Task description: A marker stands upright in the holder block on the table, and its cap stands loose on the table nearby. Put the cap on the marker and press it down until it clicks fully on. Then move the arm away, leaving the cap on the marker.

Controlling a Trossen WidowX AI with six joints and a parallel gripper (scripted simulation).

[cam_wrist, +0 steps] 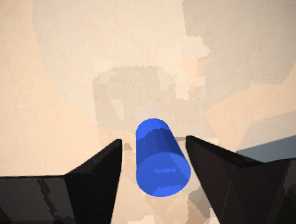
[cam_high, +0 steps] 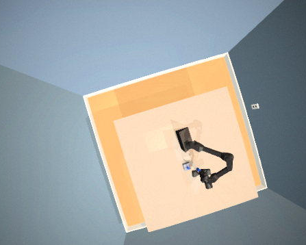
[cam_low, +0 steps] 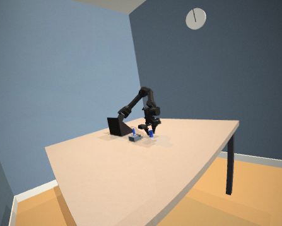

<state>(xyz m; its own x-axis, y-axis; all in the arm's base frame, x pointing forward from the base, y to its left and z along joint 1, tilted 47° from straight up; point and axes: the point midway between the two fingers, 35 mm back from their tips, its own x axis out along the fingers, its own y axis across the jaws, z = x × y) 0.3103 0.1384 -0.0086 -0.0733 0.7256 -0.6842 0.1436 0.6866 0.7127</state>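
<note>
Now: the grey holder block 70 mm behind my gripper tip and 110 mm to the right of it. Round my gripper tip: blue cap 10 mm above.
</note>
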